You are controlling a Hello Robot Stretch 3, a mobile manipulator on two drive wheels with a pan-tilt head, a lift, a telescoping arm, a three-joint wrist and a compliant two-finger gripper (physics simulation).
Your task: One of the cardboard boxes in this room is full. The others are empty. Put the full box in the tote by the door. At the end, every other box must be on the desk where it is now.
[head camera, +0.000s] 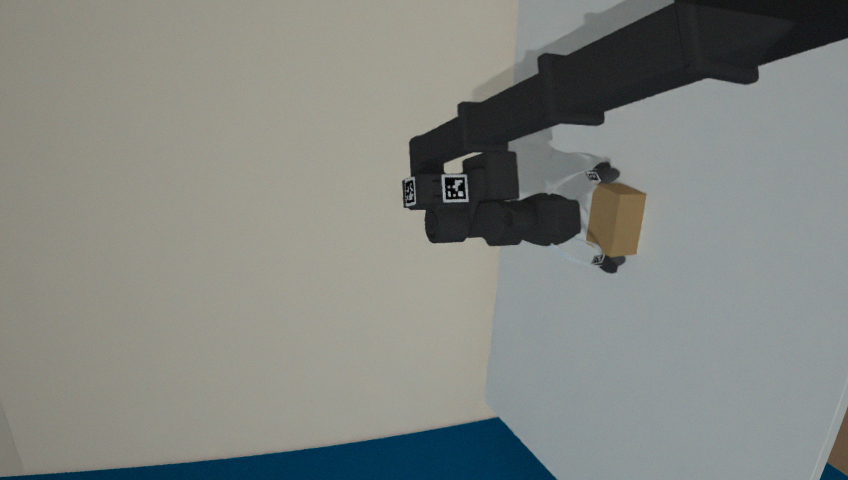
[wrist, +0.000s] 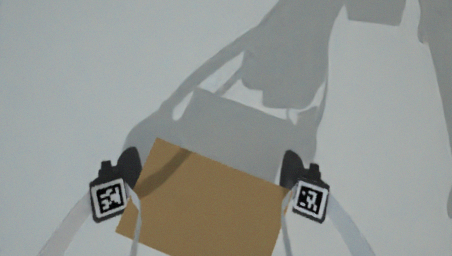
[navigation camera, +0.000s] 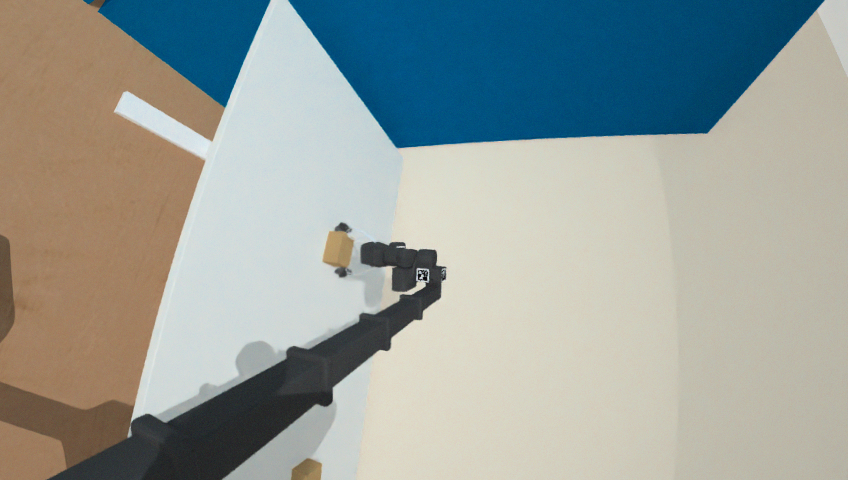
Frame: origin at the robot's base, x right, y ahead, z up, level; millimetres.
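Where they show: gripper, fingertip midpoint: (wrist: 212,166).
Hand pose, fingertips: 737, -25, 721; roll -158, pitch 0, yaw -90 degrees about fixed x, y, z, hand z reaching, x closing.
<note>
After its pixels a point has its place, as x, y, z.
A plain tan cardboard box (head camera: 605,218) @(701, -23, 770) (navigation camera: 336,249) @(677, -18, 760) (wrist: 210,217) @(706, -24, 770) stands on the pale desk (head camera: 666,356) @(639, 173, 720) (navigation camera: 255,178) @(450, 146, 720) (wrist: 50,75) @(817, 125, 720), turned slightly between the fingers. My gripper (head camera: 609,217) @(737, -25, 721) (navigation camera: 342,249) @(737, -25, 721) (wrist: 212,166) @(737, -25, 721) is shut on this box, with one dark fingertip against each side. The box's near part is cut off by the lower edge of the wrist view. A second tan box (navigation camera: 306,469) @(539, -588, 751) shows in part at the bottom edge of the navigation view. Whether either box is full cannot be seen. The tote and the door do not show.
My extended dark arm (head camera: 630,65) @(304, -100, 1060) (navigation camera: 249,410) @(160, -88, 1060) reaches over the desk. A cream wall (head camera: 238,237) @(1134, -37, 1229) (navigation camera: 535,297) @(1080, -194, 1297) stands behind the desk, and a blue wall (head camera: 357,455) @(1232, 433, 1016) (navigation camera: 535,65) @(922, 540, 1273) adjoins it. A white bar (navigation camera: 163,124) @(610, 405, 24) sticks out past the desk edge over the brown floor (navigation camera: 89,237) @(407, 0, 0).
</note>
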